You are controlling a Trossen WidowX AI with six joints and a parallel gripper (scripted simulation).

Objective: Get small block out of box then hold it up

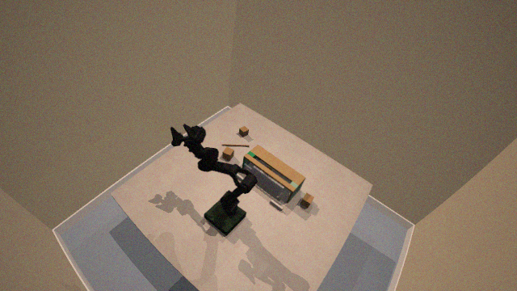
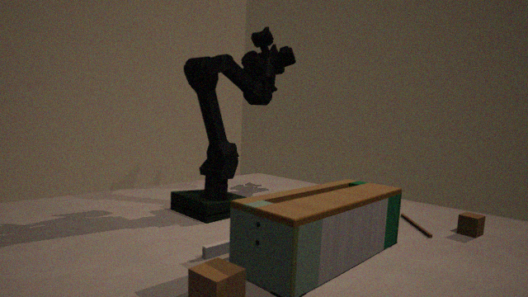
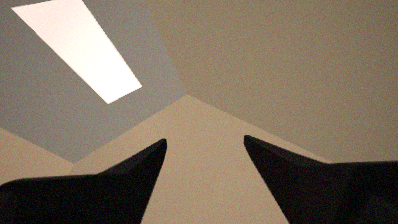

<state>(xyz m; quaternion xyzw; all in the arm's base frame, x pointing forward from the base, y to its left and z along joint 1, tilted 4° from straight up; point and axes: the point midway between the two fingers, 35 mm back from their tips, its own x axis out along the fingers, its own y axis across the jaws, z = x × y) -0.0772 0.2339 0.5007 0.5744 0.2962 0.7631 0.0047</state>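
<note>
The box lies 50 cm below my gripper tip, 42 cm ahead of it and 29 cm to the right of it. From my gripper tip the other things lie so: thin stick: 56 cm below, 51 cm ahead, 8 cm to the left.
</note>
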